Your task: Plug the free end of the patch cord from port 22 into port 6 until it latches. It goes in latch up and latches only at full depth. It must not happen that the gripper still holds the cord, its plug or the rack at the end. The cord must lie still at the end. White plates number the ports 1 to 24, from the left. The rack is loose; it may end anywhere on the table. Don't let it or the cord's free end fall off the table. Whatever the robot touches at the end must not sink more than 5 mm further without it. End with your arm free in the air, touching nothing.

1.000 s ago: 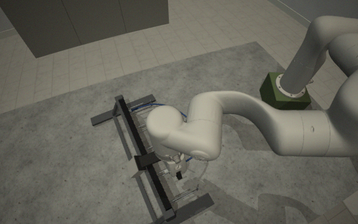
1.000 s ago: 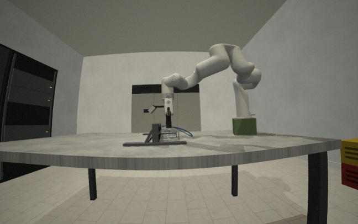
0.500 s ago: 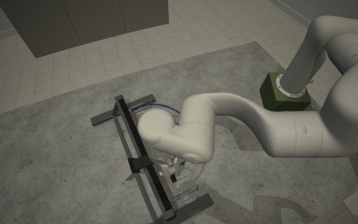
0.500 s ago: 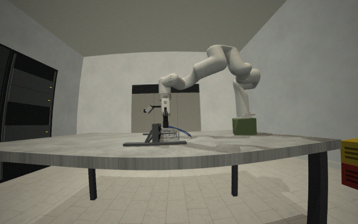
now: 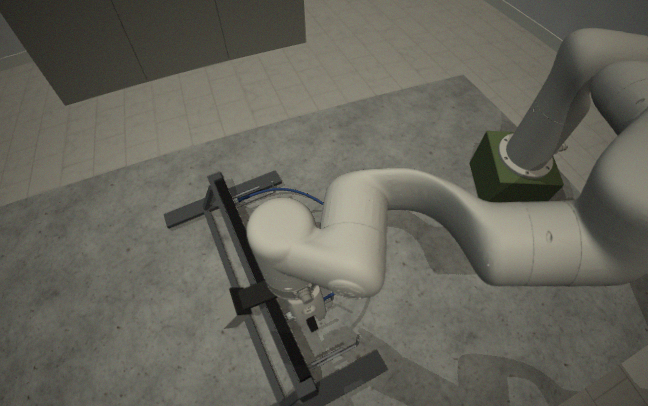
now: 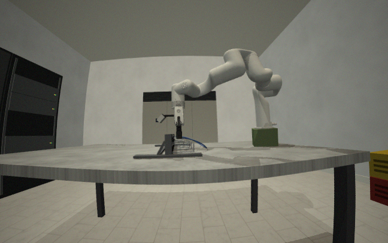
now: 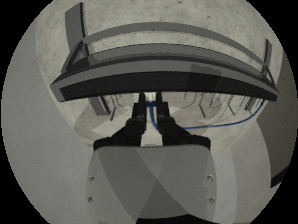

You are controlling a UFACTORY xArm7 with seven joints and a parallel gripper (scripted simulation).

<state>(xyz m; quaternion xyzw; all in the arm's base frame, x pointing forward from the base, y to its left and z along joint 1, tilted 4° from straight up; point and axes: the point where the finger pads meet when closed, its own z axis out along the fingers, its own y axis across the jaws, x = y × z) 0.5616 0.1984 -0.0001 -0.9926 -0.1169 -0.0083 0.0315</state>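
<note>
Now: hand 2 cm short of the plug and 1 cm above it.
</note>
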